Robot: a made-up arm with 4 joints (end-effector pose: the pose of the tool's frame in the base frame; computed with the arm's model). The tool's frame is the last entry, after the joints. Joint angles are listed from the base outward.
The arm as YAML. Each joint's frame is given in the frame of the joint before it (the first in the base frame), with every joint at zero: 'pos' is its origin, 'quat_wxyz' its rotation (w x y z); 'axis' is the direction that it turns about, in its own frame. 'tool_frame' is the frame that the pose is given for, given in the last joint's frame.
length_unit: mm
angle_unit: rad
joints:
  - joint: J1
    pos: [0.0, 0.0, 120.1]
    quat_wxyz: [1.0, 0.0, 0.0, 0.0]
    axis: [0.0, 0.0, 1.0]
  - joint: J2
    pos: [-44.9, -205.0, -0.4]
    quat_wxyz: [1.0, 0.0, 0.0, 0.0]
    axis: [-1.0, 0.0, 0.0]
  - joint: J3
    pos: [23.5, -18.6, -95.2]
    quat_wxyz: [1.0, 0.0, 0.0, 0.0]
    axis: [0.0, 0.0, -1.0]
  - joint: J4
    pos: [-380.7, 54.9, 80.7]
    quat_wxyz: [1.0, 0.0, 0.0, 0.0]
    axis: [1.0, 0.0, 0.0]
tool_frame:
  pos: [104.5, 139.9, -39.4]
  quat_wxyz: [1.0, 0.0, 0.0, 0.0]
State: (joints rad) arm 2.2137 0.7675 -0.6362 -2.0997
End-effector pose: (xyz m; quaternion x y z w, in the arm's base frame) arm 0.4848 0.0957 0.1913 0.2482 0.9279 -0.2262 0.1618
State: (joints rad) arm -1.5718 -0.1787 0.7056 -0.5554
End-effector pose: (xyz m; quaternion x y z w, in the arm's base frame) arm 0.0893 0.1323 0.0491 -0.0365 0.2119 -0.8801 0.4233
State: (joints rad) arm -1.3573 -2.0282 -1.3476 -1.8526
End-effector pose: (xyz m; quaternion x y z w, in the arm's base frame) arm 0.0340 0.0700 -0.0821 -0.3119 -0.4959 -0.6641 0.4645
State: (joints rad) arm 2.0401 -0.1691 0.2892 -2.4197
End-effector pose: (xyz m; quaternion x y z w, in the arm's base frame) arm 0.3217 -0.1820 0.0413 -0.5854 -0.6884 0.3428 0.2567
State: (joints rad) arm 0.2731 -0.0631 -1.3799 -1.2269
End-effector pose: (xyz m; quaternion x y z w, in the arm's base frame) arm -0.0052 -0.4915 -0.0570 -0.3679 -0.4368 0.5916 0.5691
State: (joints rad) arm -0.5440 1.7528 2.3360 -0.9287
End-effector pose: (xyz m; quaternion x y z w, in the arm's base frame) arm 0.0190 -0.4462 0.0422 0.4666 0.2524 0.8360 0.1404
